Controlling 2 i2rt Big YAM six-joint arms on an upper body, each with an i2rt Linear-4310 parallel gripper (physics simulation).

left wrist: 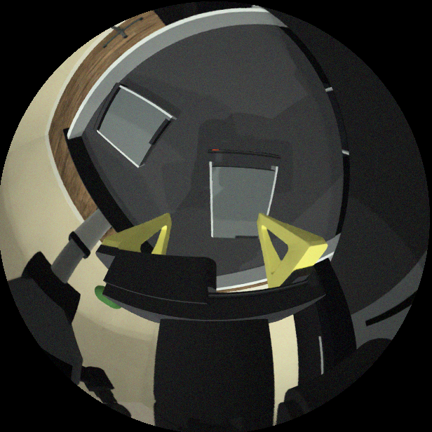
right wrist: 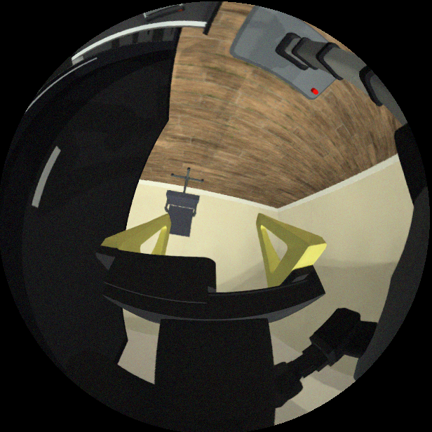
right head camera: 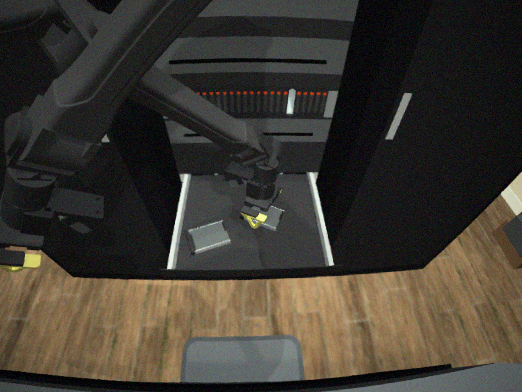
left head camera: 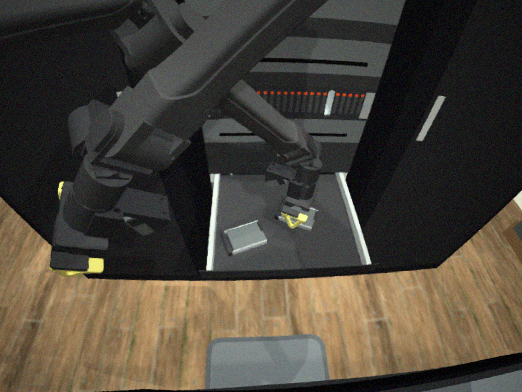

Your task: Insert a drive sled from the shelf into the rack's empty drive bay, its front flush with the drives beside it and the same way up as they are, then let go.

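Places are measured from the left arm's base along level axes (x back, y right, z up), in metres.
Pixels of known places: left gripper, fingertip midpoint: [right head camera: 260,215] [left head camera: 296,215]; right gripper, fingertip midpoint: [right head camera: 16,244] [left head camera: 68,247].
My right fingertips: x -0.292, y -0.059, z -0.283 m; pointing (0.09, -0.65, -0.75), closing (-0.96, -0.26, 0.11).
Note:
For each thing: its top centre in the pictures, then the offset to it from my right fingertips. "*": a spot on its surface instead. Level surfaces: height alone.
- pull-out shelf, its level: dz -0.327 m
- sled, middle of its top: [left head camera: 243,236] [right head camera: 206,235] dx -0.213, dy +0.273, dz -0.310 m
- rack's drive row, surface spot: [left head camera: 314,103] * dx -0.446, dy +0.472, dz -0.020 m
- empty bay, middle of its top: [left head camera: 326,74] dx -0.528, dy +0.515, dz +0.028 m
- Wooden floor, its level: dz -1.155 m
- grey base plate, its level: dz -0.895 m
Two grey drive sleds lie flat on the pull-out shelf [left head camera: 283,229]. One sled [left head camera: 245,236] lies at the shelf's front left. The other sled [left head camera: 302,218] lies near the middle, and my left gripper [left head camera: 294,220] hangs open just above it, yellow fingers pointing down. In the left wrist view this sled [left wrist: 241,201] sits between and beyond the open fingers [left wrist: 213,238], untouched; the other sled [left wrist: 132,125] is at the upper left. The rack's drive row [left head camera: 314,103] shows red lights and one pale gap, the empty bay [left head camera: 329,103]. My right gripper [right wrist: 214,214] is open and empty, off to the left outside the rack.
White rails [left head camera: 212,222] edge the shelf on both sides. Dark rack walls [left head camera: 407,155] stand at right and left. Wooden floor [left head camera: 298,307] lies in front, with a grey base plate [left head camera: 265,362] at the bottom. My arm links cross the upper left.

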